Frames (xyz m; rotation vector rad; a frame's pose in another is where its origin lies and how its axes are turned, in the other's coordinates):
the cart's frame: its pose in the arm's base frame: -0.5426 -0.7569 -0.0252 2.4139 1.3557 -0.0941
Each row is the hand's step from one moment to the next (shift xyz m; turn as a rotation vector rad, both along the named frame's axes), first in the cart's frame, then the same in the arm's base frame.
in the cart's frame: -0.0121 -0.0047 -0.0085 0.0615 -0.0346 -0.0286
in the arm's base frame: -0.0114 -0.0047 0.0094 0.0005 0.0761 0.0023
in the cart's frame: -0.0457 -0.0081 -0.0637 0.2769 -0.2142 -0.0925
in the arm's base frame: -0.0389 -0.0111 0.0676 -0.0421 0.3574 -0.0399
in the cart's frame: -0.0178 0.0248 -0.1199 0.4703 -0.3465 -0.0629
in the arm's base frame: -0.0032 0.0157 0.1227 -0.0457 0.5661 -0.1504
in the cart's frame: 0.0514 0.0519 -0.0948 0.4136 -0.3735 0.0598
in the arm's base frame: 0.0595 0.0504 0.0908 -0.0838 0.4900 -0.2588
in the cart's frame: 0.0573 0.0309 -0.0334 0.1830 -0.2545 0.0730
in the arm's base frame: 0.0525 0.0436 0.0264 -0.1061 0.2425 -0.1832
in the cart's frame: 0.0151 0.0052 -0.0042 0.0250 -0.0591 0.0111
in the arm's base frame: 0.0119 0.0113 0.0018 -0.0347 0.0441 -0.0330
